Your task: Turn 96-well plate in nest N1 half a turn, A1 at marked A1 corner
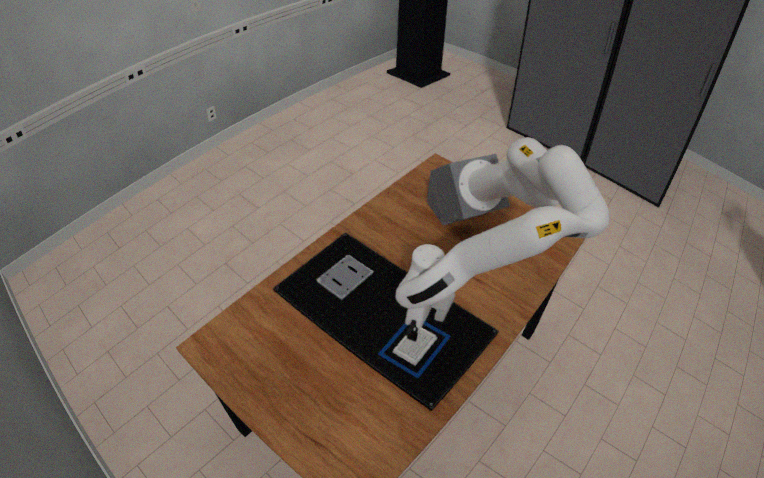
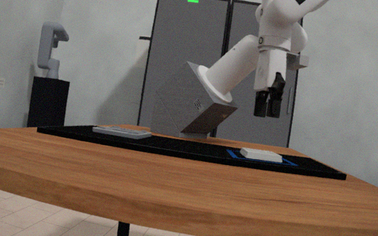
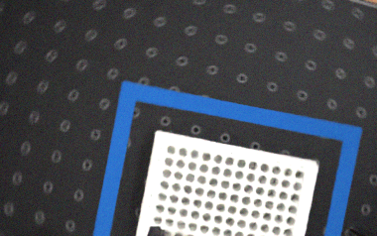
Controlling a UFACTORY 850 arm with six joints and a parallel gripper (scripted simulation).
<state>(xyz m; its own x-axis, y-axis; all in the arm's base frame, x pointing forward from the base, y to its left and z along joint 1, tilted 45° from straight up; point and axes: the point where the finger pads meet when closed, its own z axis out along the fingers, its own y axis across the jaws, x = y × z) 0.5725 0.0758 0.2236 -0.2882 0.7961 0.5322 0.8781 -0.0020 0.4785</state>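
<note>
Now: hand 10 cm above the white 96-well plate. The rest, counted from my hand: grey plate nest (36 cm to the right, 10 cm below, 4 cm behind).
</note>
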